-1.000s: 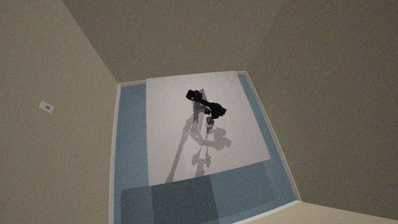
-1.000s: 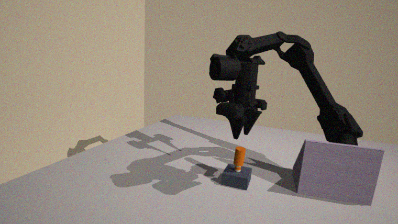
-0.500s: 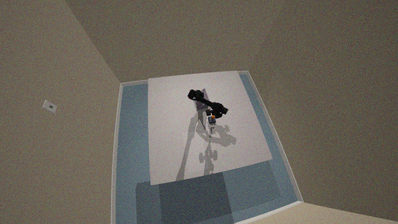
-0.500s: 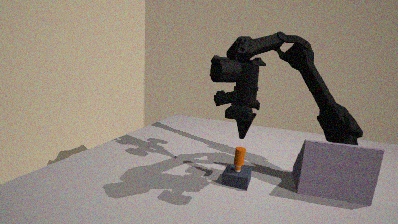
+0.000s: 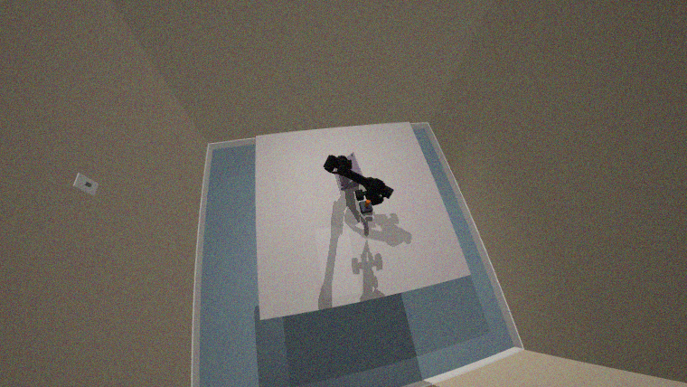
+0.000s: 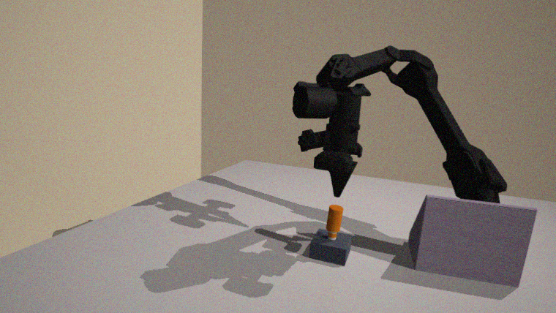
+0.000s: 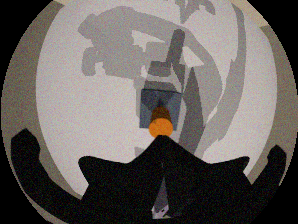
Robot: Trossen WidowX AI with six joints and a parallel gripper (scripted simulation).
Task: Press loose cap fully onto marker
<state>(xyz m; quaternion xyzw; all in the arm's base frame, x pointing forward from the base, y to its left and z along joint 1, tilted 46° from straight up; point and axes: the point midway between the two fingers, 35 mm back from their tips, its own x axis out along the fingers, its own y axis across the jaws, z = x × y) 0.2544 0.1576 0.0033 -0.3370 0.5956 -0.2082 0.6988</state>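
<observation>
Right now my gripper tip is 5 cm above the orange cap. Round my gripper tip: dark grey holder block: 11 cm below.
</observation>
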